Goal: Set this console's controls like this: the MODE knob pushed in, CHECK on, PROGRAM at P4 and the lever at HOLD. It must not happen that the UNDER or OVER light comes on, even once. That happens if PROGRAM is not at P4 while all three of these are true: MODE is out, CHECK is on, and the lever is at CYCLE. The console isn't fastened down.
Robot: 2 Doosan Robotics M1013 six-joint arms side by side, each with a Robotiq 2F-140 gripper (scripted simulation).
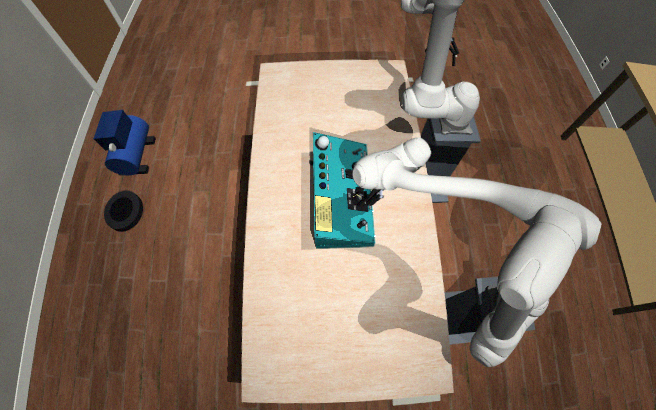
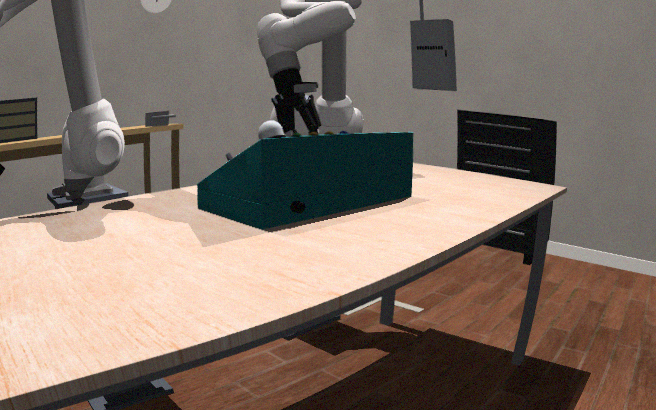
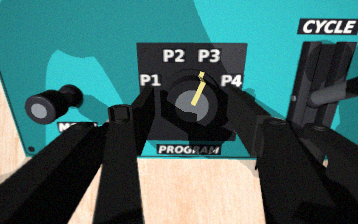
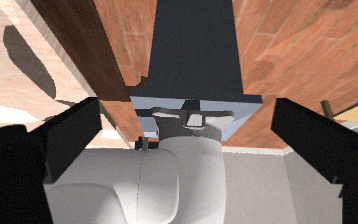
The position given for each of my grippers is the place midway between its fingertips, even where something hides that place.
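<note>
Image 1: teal console (image 1: 336,216). Image 3: my left gripper (image 3: 191,101). Image 4: my right gripper (image 4: 187,113).
</note>
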